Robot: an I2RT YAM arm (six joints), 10 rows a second.
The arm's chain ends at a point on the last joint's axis. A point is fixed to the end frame.
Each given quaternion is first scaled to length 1.
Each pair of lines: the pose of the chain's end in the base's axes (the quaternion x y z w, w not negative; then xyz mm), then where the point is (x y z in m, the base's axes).
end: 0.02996 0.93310 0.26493 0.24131 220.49 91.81 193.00
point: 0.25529 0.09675 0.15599
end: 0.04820 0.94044 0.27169 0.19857 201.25 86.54 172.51
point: 0.23253 0.09200 0.13254
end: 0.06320 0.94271 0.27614 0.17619 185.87 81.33 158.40
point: 0.21516 0.08698 0.11698
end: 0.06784 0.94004 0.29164 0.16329 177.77 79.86 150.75
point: 0.20604 0.08703 0.10886
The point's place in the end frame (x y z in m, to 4 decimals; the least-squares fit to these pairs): -0.0137 -0.0171 0.0461
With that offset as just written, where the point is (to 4 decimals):
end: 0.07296 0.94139 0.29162 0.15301 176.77 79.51 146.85
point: 0.2041 0.0867 0.1043
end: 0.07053 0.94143 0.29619 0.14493 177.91 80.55 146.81
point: 0.2046 0.0884 0.1040
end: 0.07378 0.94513 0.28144 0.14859 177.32 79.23 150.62
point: 0.2042 0.0855 0.1077
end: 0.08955 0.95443 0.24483 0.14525 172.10 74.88 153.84
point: 0.1981 0.0771 0.1100
